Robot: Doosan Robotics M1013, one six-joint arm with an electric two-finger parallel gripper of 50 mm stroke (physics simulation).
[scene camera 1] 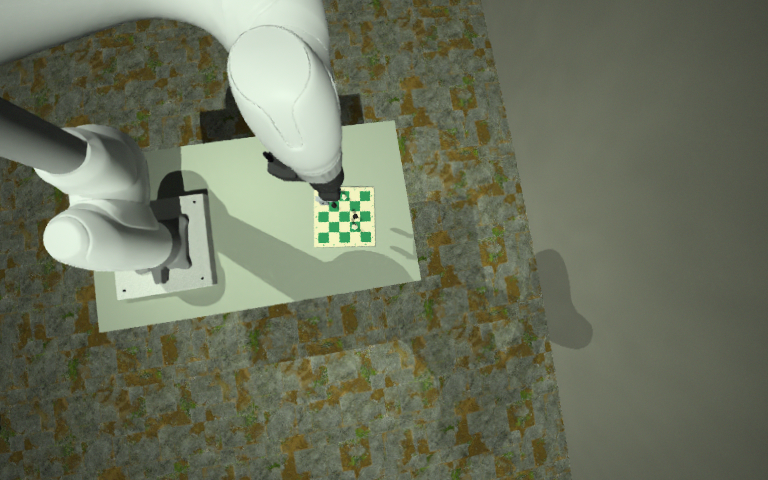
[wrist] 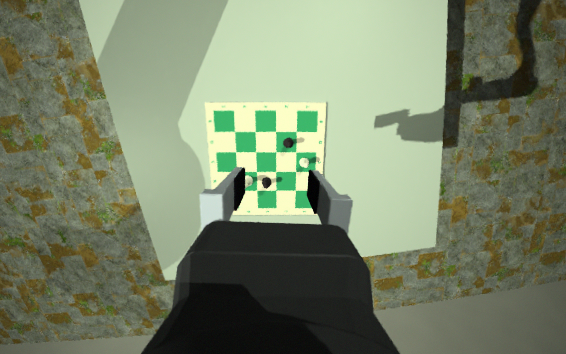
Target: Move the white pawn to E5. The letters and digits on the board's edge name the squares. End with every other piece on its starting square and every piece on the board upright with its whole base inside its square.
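Places are measured from the arm's base along level axes (x left, y up, z ahead), in millimetres.
Pixels of known places: gripper, between the fingertips: (scene camera 1: 325, 193) (wrist: 276, 181); arm's base, origin of its link: (scene camera 1: 163, 245).
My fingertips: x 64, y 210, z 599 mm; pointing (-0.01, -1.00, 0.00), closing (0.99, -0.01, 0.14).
Note:
Ahead of a thing's pixels: the offset from my fingertips to its top centre. Level surfaces: height alone.
The green and cream chessboard @(dx -25, dy -233, dz +25 mm) (scene camera 1: 372, 189) (wrist: 266, 105) lies flat; its edge letters are too small to read. One white piece @(dx +47, dy -201, dz +31 mm) (scene camera 1: 344, 196) (wrist: 304, 162) is on a green square near one edge. The other white piece @(dx -66, dy -189, dz +58 mm) (scene camera 1: 355, 226) (wrist: 249, 181) is on a green square, partly behind the left finger in the wrist view. A black piece @(dx -29, dy -201, dz +64 mm) (scene camera 1: 355, 216) (wrist: 266, 182) stands beside it on a cream square. Another black piece @(dx +19, dy -201, dz -9 mm) (scene camera 1: 334, 204) (wrist: 288, 143) is on a green square. Which white piece is the pawn, I cannot tell. My gripper (scene camera 1: 324, 200) (wrist: 276, 181) is open and empty above the board.
The board lies on a pale green table top @(dy -239 mm) (scene camera 1: 254, 169) (wrist: 380, 60). The robot's base plate (scene camera 1: 198, 243) is on its left part in the scene view. The arm and gripper cover the board's upper left corner there. Arm shadows fall across the table.

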